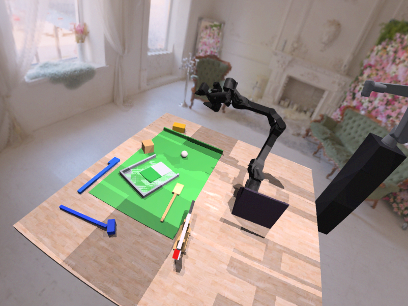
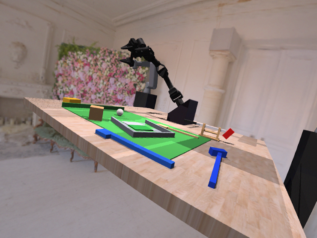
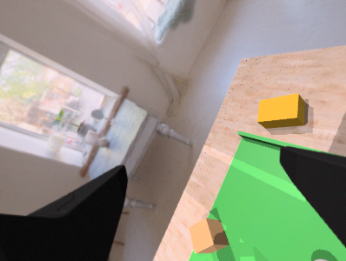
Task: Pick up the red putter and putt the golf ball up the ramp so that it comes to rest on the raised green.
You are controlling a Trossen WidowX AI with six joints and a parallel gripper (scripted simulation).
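Right now the red putter is 24 cm behind my gripper tip, 59 cm to the left of it and 32 cm below it. Round my gripper tip: wooden rack 24 cm behind, 60 cm to the left, 34 cm below; white golf ball 9 cm to the left, 36 cm below.
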